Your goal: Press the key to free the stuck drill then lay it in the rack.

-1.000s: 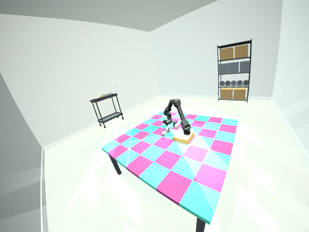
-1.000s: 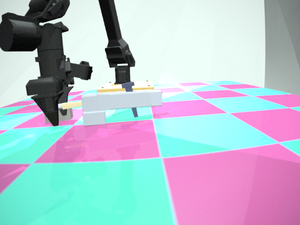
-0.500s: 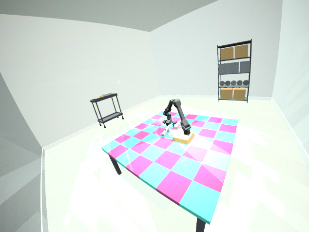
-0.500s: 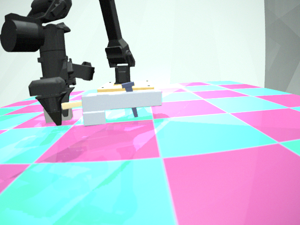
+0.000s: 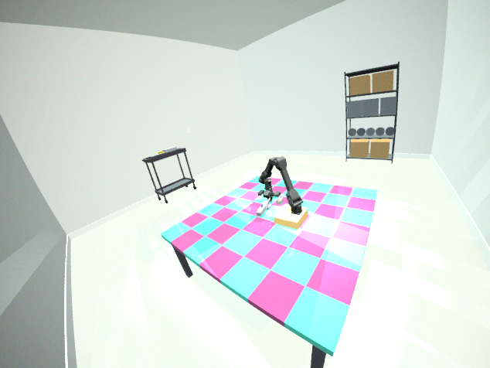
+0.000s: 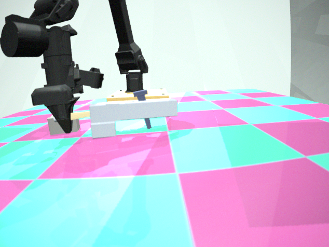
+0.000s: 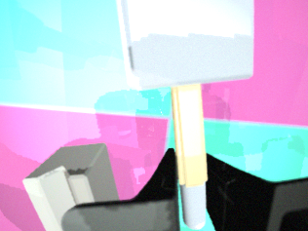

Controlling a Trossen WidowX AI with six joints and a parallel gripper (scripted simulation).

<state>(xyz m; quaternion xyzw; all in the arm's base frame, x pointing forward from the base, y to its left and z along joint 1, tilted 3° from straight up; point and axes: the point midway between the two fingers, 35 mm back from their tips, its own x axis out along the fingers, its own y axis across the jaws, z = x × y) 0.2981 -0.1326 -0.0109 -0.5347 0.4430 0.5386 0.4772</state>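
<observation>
Right now my gripper tip is 10 mm past the drill, 40 mm to the right of it and 30 mm below it. From my gripper tip the other things lie so: blue t-shaped key: 30 mm behind, 160 mm to the left, 40 mm above; then small grey block: 70 mm behind, 40 mm to the right; then white housing block: 20 mm behind, 140 mm to the left, 20 mm above.
</observation>
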